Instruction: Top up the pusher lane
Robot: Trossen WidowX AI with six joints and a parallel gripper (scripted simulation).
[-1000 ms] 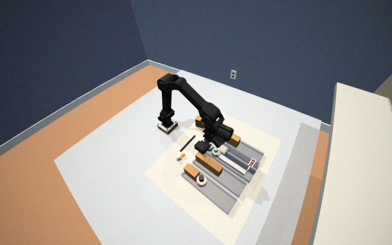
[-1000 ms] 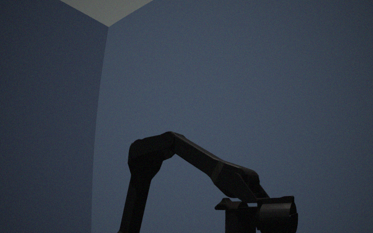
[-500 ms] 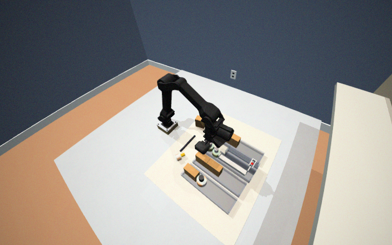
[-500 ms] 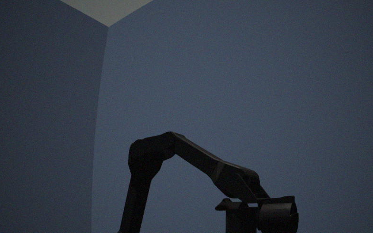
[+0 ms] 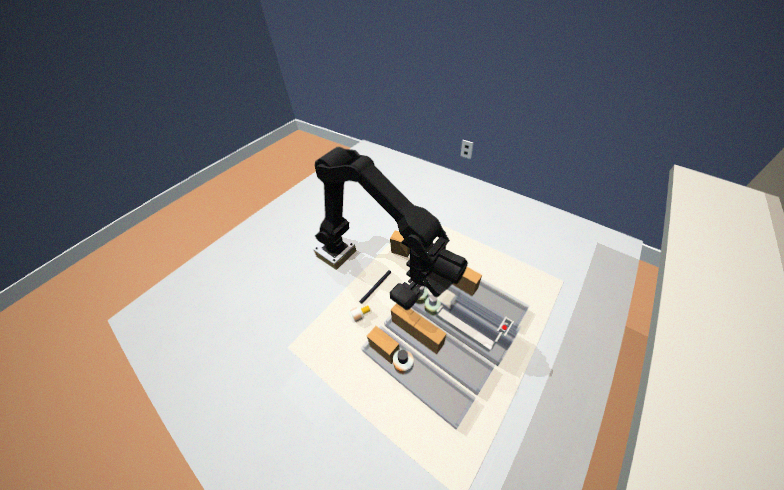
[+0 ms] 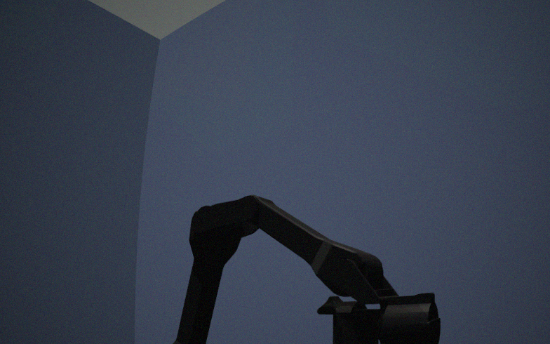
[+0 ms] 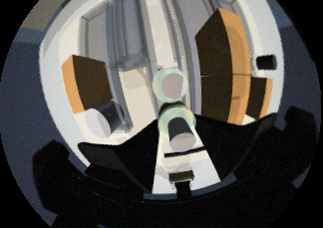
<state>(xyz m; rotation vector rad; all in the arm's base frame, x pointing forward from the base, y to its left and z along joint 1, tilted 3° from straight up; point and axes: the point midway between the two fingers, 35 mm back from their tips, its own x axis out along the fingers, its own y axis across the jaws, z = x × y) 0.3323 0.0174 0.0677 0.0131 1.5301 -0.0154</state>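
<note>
Now: gripper tip 140 mm past the black stick, 40 mm to the left of it and 40 mm above it. From my gripper tip the other things lie so: sprung lane: 150 mm ahead, 30 mm below, 20 mm to the left.
</note>
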